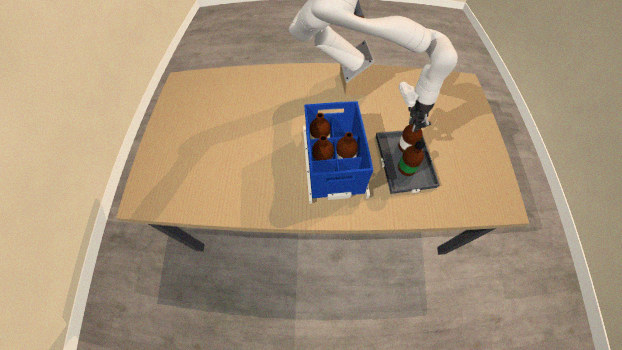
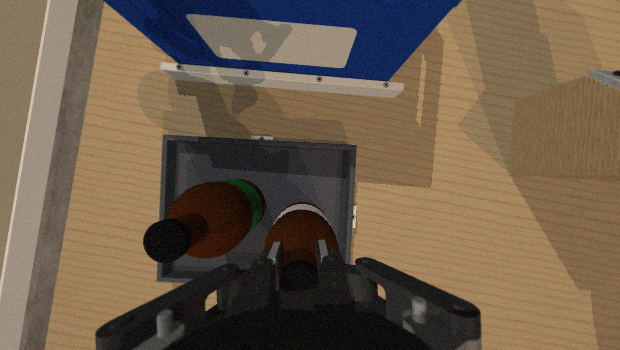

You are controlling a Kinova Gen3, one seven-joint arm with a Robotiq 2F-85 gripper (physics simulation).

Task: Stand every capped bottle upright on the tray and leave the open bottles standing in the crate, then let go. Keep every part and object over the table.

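Frame: origin at the arm's base, x ahead, y left, z up, level; metres.
Seen in the pictures: gripper, fingertip midpoint: (image 1: 412, 127) (image 2: 299, 252); arm's base, origin of the base link: (image 1: 355, 62).
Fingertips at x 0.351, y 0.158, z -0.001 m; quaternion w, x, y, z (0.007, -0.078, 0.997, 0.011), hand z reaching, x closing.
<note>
Offsets run from my fingertips to a thing's top centre.
My gripper (image 1: 416, 127) (image 2: 300, 252) is shut on the neck of a brown bottle with a white label and a black cap @(0.001 m back, 0.013 m left, 0.025 m up) (image 1: 411, 136) (image 2: 301, 227). This bottle is upright within the tray @(0.062 m ahead, 0.002 m right, 0.110 m down) (image 1: 415, 190) (image 2: 260, 142), towards its back end; whether its base touches the tray floor I cannot tell. A capped brown bottle with a green label @(0.091 m ahead, 0.006 m right, 0.024 m up) (image 1: 412, 157) (image 2: 212, 217) stands upright on the tray, in front of the held one. In the blue crate @(0.052 m ahead, 0.281 m right, 0.039 m up) (image 1: 340, 185) (image 2: 375, 45) stand three uncapped brown bottles: one at the back left (image 1: 320, 127), one at the middle left (image 1: 323, 150) and one at the middle right (image 1: 347, 146).
The crate is left of the tray, with a narrow gap between them. White strips (image 1: 339, 196) (image 2: 280, 80) run along the crate's base. The arm's wooden mounting block (image 2: 565, 135) is at the table's back. The table's edges (image 1: 325, 228) lie beyond the crate and tray.
</note>
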